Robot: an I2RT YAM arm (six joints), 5 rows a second.
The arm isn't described. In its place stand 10 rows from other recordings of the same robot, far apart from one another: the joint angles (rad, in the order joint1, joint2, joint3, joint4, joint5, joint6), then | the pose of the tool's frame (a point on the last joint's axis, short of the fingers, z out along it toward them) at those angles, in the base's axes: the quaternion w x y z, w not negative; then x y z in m.
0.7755, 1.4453, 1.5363, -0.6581, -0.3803, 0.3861 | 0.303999, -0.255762, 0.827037, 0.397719, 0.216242, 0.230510, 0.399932
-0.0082, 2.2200, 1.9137, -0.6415, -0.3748, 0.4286 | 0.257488, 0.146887, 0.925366, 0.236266, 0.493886, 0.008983, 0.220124
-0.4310, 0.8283, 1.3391, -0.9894, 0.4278, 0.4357 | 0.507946, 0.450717, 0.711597, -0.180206, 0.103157, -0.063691, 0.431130
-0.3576, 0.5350, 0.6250, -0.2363, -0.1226, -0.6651 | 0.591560, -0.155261, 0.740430, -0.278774, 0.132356, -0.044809, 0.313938
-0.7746, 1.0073, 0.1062, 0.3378, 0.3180, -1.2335 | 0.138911, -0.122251, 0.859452, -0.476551, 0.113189, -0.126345, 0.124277
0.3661, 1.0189, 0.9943, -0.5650, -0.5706, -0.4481 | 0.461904, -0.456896, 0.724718, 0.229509, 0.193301, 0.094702, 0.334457
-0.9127, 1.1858, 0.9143, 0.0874, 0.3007, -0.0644 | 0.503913, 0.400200, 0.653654, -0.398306, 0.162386, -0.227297, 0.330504
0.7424, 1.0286, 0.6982, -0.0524, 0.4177, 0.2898 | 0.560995, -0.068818, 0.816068, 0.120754, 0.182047, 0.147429, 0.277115
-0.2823, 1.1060, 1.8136, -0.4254, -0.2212, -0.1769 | 0.788871, -0.056679, 0.600787, -0.116294, 0.149384, -0.035195, 0.584620
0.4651, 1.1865, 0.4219, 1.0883, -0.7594, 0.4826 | 0.572157, -0.296135, 0.544942, 0.536637, 0.198150, 0.126859, 0.263695
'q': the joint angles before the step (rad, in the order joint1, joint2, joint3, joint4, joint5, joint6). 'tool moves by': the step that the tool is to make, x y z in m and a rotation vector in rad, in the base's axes. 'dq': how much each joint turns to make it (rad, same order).
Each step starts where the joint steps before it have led.
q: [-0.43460, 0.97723, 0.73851, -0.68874, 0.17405, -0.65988]
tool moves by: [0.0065, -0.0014, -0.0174, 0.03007, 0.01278, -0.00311]
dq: [0.00517, 0.04394, -0.04277, 0.05919, -0.01287, 0.01990]
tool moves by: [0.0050, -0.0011, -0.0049, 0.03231, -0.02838, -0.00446]
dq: [-0.00004, 0.02215, -0.01091, 0.04138, -0.03096, 0.02782]
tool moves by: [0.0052, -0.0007, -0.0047, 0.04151, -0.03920, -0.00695]
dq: [0.00070, 0.02087, -0.01199, 0.04701, -0.03913, 0.03831]
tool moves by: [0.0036, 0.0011, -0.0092, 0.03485, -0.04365, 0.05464]
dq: [-0.00047, 0.01144, -0.03793, 0.07533, -0.07305, -0.01363]
